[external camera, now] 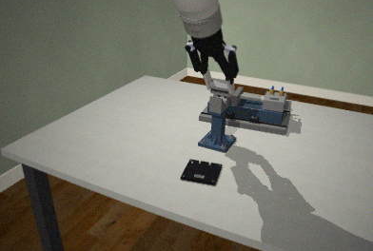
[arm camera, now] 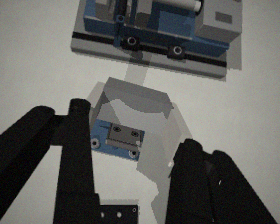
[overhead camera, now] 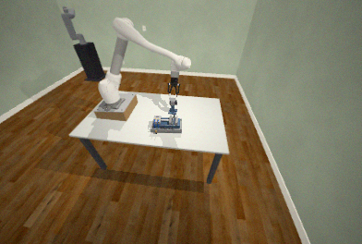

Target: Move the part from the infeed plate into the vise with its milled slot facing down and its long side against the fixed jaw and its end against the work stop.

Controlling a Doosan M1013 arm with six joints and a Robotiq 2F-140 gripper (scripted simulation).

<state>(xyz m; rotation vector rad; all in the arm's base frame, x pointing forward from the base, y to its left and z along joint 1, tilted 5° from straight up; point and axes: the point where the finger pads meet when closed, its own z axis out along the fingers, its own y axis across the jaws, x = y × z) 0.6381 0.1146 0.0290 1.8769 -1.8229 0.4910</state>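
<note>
The part lies 10 mm to the right of my hand and 20 mm below it. Also, from my hand: work stop (50 mm ahead, 180 mm to the right, 110 mm below); blue foot (10 mm to the right, 200 mm below); blue v-block stand (10 mm to the right, 140 mm below).
</note>
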